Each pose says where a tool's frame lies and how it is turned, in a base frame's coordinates. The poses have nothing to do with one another.
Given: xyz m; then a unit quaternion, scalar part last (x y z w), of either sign.
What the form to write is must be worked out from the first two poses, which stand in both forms.
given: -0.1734, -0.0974, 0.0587, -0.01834, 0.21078, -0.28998, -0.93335
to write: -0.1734, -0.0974, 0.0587, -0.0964, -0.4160, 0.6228
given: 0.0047, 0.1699, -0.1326, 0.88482, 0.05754, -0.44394, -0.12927
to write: 0.0047, 0.1699, -0.1326, -2.6869, 0.8800, 0.3469
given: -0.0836, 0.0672, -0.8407, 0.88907, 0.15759, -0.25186, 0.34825
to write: -0.0836, 0.0672, -0.8407, 2.4335, 0.5915, 0.1266
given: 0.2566, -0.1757, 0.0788, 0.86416, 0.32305, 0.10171, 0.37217
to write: 0.2566, -0.1757, 0.0788, 2.3515, 0.0647, 0.6885
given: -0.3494, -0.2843, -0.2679, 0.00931, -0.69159, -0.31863, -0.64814
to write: -0.3494, -0.2843, -0.2679, 1.4703, 1.1254, 1.9504
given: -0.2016, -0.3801, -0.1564, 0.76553, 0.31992, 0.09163, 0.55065
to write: -0.2016, -0.3801, -0.1564, 1.9666, 0.2137, 0.6491
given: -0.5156, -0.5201, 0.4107, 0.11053, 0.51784, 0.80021, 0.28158
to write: -0.5156, -0.5201, 0.4107, 1.1128, 0.1150, 2.5365
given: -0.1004, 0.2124, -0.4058, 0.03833, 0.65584, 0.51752, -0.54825
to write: -0.1004, 0.2124, -0.4058, 1.3592, -0.8615, -2.2241
